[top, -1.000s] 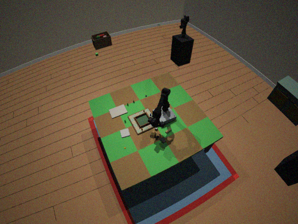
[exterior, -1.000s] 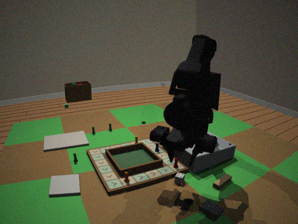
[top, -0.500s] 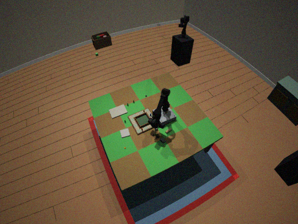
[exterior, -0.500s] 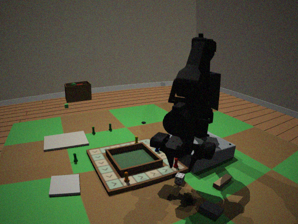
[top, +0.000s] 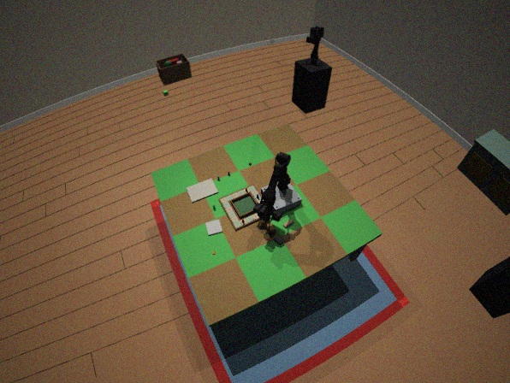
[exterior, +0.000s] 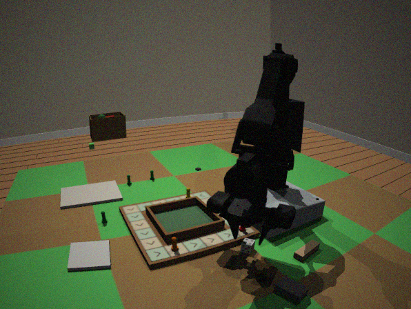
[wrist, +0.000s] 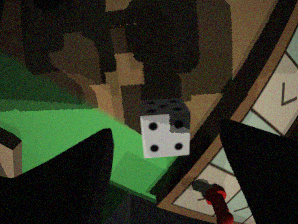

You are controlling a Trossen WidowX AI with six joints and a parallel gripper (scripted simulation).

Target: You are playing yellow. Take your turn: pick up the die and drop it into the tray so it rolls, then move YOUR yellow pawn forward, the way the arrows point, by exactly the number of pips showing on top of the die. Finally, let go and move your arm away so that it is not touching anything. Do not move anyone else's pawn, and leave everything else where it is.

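Now: gripper tip 1 cm above the die. Round my gripper tip: orange pawn 15 cm ahead, 7 cm to the right; then wooden block 11 cm behind, 9 cm to the left, 2 cm below; then red pawn 3 cm behind, 7 cm to the right.
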